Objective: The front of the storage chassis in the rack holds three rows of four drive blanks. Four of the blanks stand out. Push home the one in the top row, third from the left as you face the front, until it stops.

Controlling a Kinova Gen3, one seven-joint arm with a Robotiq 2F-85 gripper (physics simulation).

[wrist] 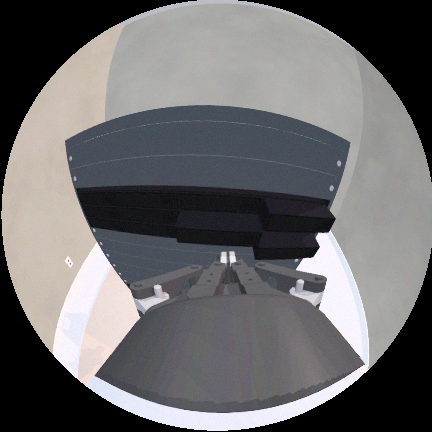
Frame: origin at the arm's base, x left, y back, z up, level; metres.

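Seen in the pictures: gripper, fingertip midpoint: (pixel 227 259).
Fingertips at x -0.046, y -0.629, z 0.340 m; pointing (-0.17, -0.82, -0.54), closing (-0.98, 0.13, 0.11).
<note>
Pixels of each thing's top centre, then the offset from my fingertips to it.
- upper blank at its top centre: (pixel 291 192) dx -0.111, dy -0.080, dz +0.041 m
- lower blank at its top centre: (pixel 282 221) dx -0.111, dy -0.080, dz -0.017 m
The dark storage chassis (pixel 150 188) runs across the rack in the wrist view. The top-row blank third from the left (pixel 220 202) looks about level with the front, though the dark shading makes its depth hard to judge. Below it, another blank (pixel 218 235) in that column stands out. At the right end an upper blank (pixel 300 222) stands out, and a lower blank (pixel 285 251) stands out beneath it. A fourth outstanding blank cannot be made out. My gripper (pixel 227 259) is shut and empty, its tips appearing below the third-column blanks, apart from them in the view.
Blue-grey rack panels lie above (pixel 210 140) and below (pixel 155 252) the chassis. The two right-end blanks jut out to the right of my fingertips. A grey wall (pixel 225 60) is behind the rack, and a small wall socket (pixel 69 261) is at the left.
</note>
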